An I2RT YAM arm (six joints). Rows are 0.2 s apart.
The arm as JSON. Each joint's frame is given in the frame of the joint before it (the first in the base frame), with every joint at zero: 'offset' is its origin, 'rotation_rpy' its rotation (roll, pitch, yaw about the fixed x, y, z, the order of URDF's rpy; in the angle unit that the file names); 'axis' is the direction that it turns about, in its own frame. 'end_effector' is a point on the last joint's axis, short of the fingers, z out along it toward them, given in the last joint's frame.
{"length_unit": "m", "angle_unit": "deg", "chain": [
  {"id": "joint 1", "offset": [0.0, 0.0, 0.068], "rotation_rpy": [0.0, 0.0, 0.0], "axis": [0.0, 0.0, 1.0]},
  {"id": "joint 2", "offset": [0.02, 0.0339, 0.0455], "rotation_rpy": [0.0, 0.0, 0.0], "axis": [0.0, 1.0, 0.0]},
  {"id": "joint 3", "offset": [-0.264, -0.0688, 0.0], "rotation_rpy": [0.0, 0.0, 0.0], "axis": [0.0, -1.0, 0.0]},
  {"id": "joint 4", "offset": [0.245, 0.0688, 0.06], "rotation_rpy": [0.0, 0.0, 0.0], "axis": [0.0, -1.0, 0.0]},
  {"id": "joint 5", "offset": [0.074, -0.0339, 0.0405], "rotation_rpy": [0.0, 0.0, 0.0], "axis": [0.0, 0.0, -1.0]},
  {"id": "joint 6", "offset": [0.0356, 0.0, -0.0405], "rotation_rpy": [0.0, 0.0, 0.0], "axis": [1.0, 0.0, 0.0]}
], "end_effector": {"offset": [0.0, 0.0, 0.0], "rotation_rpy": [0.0, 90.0, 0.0]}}
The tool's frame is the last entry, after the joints.
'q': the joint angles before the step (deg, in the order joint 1, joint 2, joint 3, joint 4, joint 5, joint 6). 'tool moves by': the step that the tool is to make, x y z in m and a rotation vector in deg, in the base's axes. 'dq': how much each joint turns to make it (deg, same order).
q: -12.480 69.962 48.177 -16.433 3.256 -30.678
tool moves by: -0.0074 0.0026 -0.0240 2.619 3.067 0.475
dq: -0.011 -0.006 -4.318 0.702 -1.590 1.139
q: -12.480 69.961 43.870 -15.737 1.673 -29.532
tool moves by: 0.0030 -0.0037 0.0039 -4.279 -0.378 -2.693
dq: -0.009 0.440 0.691 1.137 4.716 -1.323
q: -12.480 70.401 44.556 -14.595 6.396 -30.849
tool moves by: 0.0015 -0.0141 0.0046 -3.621 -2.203 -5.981
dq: -2.263 0.445 0.259 3.179 4.778 0.005
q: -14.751 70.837 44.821 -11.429 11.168 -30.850
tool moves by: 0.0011 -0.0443 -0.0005 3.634 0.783 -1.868
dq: -9.677 4.299 3.504 -0.872 -8.088 -2.368
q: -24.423 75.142 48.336 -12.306 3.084 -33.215
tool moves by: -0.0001 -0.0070 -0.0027 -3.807 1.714 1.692
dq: -1.243 0.785 -0.180 1.313 0.341 -5.100
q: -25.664 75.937 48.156 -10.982 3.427 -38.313
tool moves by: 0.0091 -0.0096 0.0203 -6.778 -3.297 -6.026
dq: -0.004 0.887 3.168 3.670 7.619 -0.277
